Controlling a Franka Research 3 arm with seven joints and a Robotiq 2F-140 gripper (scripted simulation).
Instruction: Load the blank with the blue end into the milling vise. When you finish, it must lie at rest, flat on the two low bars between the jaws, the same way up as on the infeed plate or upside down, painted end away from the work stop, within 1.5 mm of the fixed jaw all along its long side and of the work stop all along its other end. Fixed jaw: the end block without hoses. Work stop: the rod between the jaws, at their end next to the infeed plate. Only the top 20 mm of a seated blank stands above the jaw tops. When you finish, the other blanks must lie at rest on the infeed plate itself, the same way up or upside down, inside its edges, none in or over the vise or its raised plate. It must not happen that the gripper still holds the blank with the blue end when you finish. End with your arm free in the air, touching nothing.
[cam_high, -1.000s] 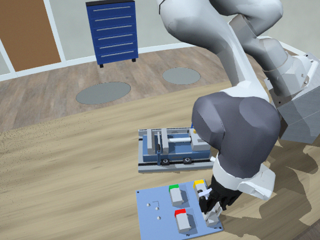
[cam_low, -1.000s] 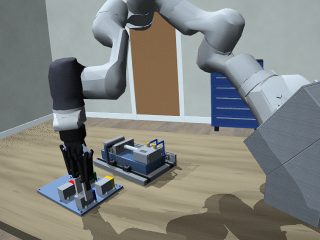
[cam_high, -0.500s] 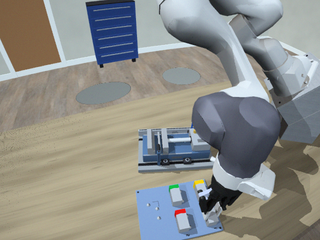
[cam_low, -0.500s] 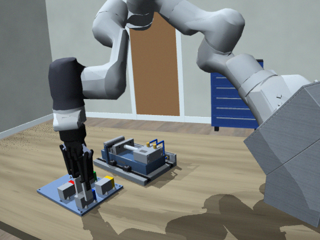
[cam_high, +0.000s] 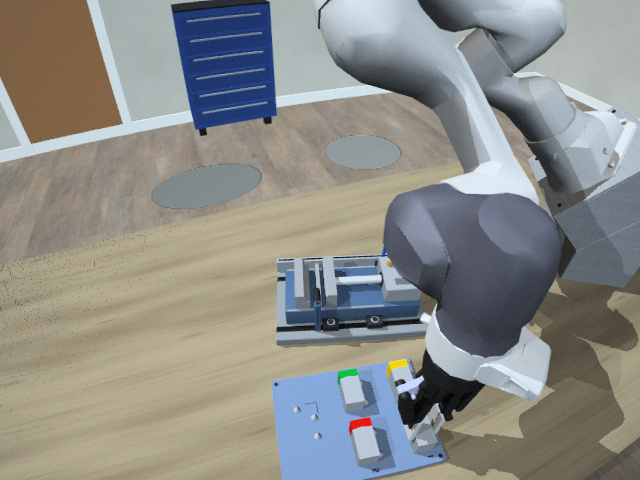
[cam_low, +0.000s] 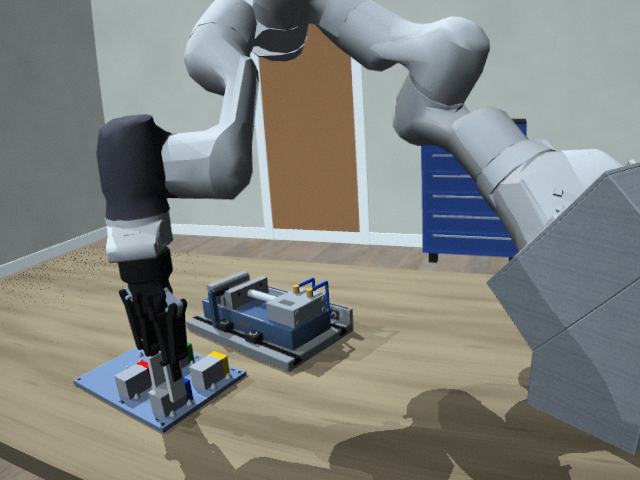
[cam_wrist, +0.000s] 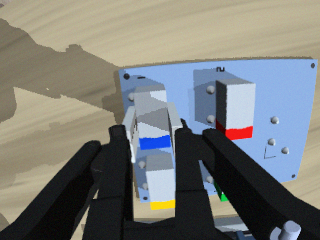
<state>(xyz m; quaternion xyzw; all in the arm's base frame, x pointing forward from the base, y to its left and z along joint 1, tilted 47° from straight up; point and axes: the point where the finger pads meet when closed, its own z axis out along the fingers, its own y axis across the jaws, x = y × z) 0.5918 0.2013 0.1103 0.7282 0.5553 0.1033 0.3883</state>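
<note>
My gripper is now 80 mm to the left of the yellow-ended blank, 40 mm past it and 40 mm above it. From my hand the other things lie so: red-ended blank 80 mm ahead, 40 mm to the right, 40 mm below; light blue infeed plate 80 mm to the right, 60 mm below, 60 mm ahead; blue-ended blank 40 mm below.
</note>
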